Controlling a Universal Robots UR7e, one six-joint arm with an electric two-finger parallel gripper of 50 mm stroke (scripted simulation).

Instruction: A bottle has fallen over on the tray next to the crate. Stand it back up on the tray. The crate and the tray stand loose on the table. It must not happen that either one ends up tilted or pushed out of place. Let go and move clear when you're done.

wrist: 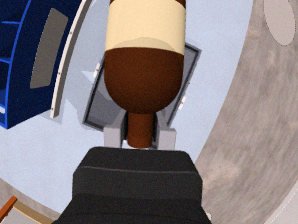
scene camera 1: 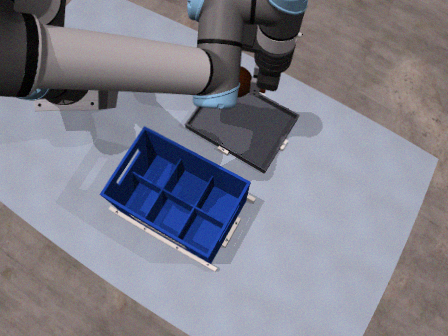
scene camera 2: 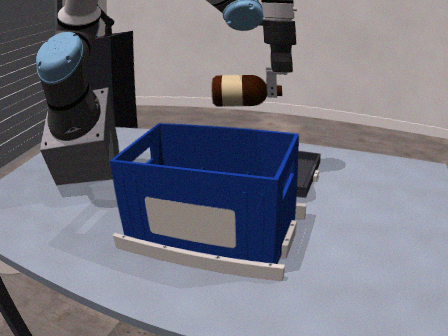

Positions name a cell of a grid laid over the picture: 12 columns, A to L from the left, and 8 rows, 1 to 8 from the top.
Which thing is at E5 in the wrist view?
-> My gripper.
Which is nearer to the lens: the bottle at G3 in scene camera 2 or the dark tray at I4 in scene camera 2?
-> The bottle.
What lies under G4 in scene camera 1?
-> A dark tray.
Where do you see a dark tray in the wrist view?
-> E4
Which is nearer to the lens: the bottle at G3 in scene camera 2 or the blue crate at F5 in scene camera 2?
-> The blue crate.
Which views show my gripper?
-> The wrist view, scene camera 1 and scene camera 2: all of them.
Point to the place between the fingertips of my gripper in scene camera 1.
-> G3
